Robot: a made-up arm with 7 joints.
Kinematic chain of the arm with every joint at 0, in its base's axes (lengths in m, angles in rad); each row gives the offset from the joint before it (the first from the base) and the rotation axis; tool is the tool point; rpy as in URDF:
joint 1: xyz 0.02 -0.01 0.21 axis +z
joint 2: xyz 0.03 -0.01 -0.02 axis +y
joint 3: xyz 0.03 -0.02 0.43 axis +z
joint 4: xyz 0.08 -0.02 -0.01 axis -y
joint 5: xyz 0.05 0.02 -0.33 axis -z
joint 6: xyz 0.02 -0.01 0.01 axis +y
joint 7: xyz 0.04 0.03 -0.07 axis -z
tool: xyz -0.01 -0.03 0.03 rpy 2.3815 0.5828 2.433
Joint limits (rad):
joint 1: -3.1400..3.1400
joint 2: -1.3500..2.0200
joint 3: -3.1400..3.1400
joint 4: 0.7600..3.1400
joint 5: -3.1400..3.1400
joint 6: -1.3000..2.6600
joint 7: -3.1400..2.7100
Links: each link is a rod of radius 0.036 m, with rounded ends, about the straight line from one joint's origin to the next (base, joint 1, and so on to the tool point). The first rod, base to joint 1, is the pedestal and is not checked.
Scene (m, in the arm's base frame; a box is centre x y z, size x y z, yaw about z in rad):
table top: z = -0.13
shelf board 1: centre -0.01 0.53 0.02 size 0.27 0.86 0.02 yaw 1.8
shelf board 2: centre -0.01 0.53 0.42 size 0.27 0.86 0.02 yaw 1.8
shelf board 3: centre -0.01 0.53 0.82 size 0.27 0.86 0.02 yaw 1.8
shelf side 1: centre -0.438 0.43 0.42 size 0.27 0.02 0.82 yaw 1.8
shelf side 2: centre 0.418 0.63 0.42 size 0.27 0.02 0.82 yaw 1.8
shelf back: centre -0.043 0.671 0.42 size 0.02 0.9 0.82 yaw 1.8
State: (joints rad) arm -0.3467 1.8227 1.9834 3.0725 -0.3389 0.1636 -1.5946
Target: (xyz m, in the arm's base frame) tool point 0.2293 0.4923 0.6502
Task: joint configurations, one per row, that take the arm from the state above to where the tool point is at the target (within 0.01 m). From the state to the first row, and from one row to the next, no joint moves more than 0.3 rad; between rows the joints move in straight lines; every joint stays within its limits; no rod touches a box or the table.
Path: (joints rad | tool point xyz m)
1: -0.2766 1.7366 2.0352 2.8150 -0.3836 0.1767 -1.6037 | 0.8328 -0.2133 0.0996
2: -0.2064 1.6505 2.0871 2.5575 -0.4283 0.1897 -1.6128 | 0.8570 -0.0731 0.2263
3: -0.1363 1.5644 2.1389 2.3000 -0.4730 0.2028 -1.6219 | 0.8222 0.0628 0.3556
4: -0.0661 1.4783 2.1908 2.0425 -0.5177 0.2159 -1.6310 | 0.7322 0.1785 0.4737
5: 0.0040 1.3922 2.2426 1.7850 -0.5624 0.2290 -1.6401 | 0.5986 0.2604 0.5681
6: 0.0741 1.3061 2.2944 1.5275 -0.6071 0.2420 -1.6492 | 0.4392 0.3001 0.6288
7: 0.1443 1.2200 2.3463 1.2700 -0.6518 0.2551 -1.6583 | 0.2751 0.2956 0.6502
8: 0.3217 1.1544 2.2045 1.4659 -0.5993 0.2744 -1.6449 | 0.2602 0.4014 0.6517
9: 0.4992 1.0887 2.0627 1.6617 -0.5467 0.2937 -1.6315 | 0.2293 0.4923 0.6502

